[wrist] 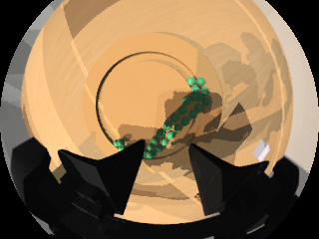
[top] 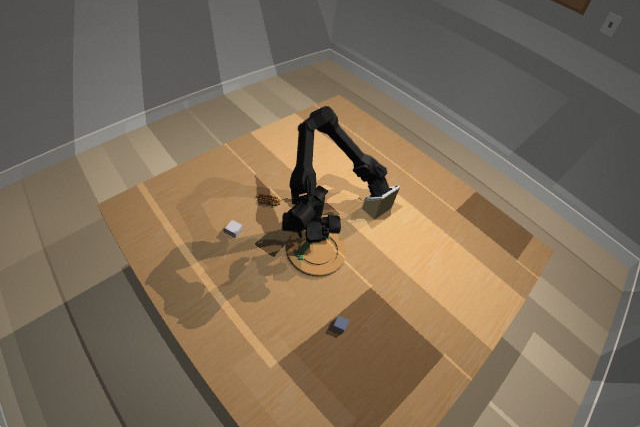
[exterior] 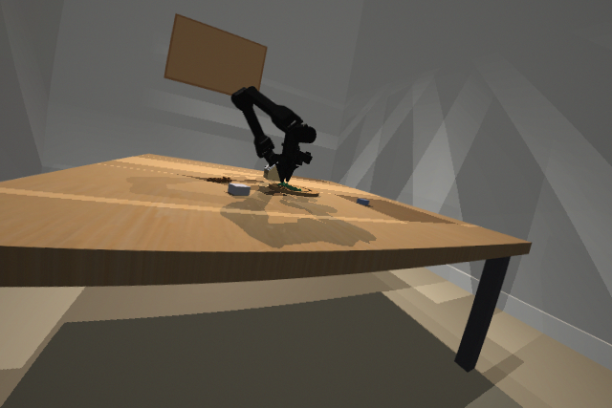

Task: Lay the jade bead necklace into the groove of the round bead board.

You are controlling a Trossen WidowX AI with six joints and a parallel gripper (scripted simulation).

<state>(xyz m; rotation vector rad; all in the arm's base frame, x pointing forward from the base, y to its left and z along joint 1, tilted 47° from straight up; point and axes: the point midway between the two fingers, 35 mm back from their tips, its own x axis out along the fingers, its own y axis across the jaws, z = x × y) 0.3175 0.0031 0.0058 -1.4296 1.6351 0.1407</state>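
My gripper tip is now 10 mm past the round wooden bead board, 40 mm to the right of it and 20 mm above it. From my gripper tip the other things lie so: blue block 90 mm ahead, 300 mm to the left, 20 mm below; then pale grey block 200 mm ahead, 170 mm to the right, 20 mm below.
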